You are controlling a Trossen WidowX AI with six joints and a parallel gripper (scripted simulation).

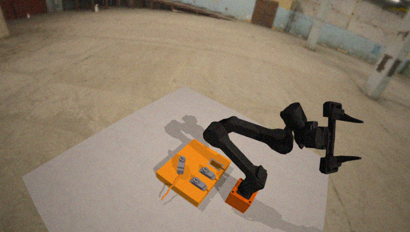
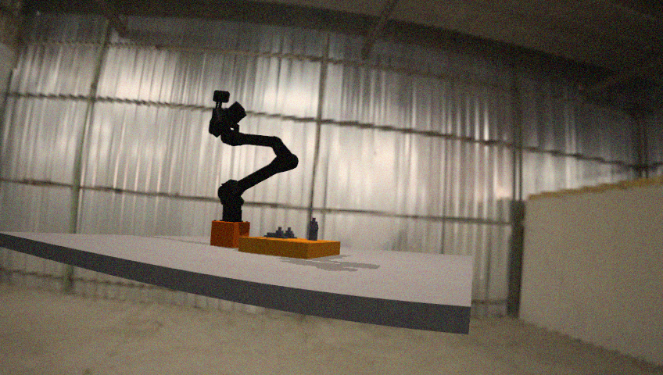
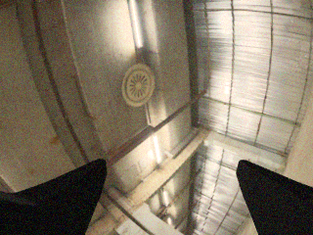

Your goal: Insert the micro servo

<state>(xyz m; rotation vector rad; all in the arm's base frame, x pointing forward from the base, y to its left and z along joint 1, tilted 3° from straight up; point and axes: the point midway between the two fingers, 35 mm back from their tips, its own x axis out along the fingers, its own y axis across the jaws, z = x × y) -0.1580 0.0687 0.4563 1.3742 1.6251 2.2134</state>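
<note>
Now: the orange deck 55 cm below my gripper tip, 48 cm ahead of it and 6 cm to the right of it.
</note>
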